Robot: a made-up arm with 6 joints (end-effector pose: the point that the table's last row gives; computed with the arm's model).
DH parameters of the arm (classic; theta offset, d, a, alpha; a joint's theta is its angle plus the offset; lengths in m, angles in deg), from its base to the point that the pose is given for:
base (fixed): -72.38 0 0.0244 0
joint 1: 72.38 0.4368 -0.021 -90
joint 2: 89.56 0 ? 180
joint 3: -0.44 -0.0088 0.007 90
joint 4: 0 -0.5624 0.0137 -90
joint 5: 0 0.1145 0.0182 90
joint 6: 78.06 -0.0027 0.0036 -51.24
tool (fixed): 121.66 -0.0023 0 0
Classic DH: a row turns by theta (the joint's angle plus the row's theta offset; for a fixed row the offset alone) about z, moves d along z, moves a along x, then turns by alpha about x.
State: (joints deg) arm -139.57 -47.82 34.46 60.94 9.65 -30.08
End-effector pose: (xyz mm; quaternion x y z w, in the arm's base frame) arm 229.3 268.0 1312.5 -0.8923 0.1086 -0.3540 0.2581
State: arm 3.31 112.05 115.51 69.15 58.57 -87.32
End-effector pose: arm 983.4 -18.0 395.9 0.2668 -0.4278 0.6075 0.6138
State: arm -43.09 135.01 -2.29 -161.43 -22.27 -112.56
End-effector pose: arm 7.1 147.9 -251.0 0.2230 0.4261 0.5209 0.7052
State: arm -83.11 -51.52 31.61 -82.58 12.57 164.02
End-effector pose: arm 6.2 165.1 1265.7 -0.8438 0.0393 -0.4651 0.2650
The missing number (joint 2, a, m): -0.451
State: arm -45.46 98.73 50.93 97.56 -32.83 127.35
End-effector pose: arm 623.3 -654.5 32.3 0.3400 -0.5995 -0.6930 0.2116
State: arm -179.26 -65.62 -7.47 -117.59 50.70 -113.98
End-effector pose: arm 54.9 -103.4 1063.0 0.1304 0.7444 -0.6545 0.0235
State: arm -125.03 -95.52 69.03 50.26 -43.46 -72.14
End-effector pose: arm 518.0 859.3 479.5 -0.7947 -0.5998 0.0866 0.0352
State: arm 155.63 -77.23 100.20 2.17 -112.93 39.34
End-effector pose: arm 967.8 -337.5 570.4 0.5679 -0.5515 0.6104 0.0289
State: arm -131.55 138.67 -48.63 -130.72 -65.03 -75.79
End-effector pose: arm 250.6 96.5 244.1 0.1493 -0.1096 0.0950 0.9781
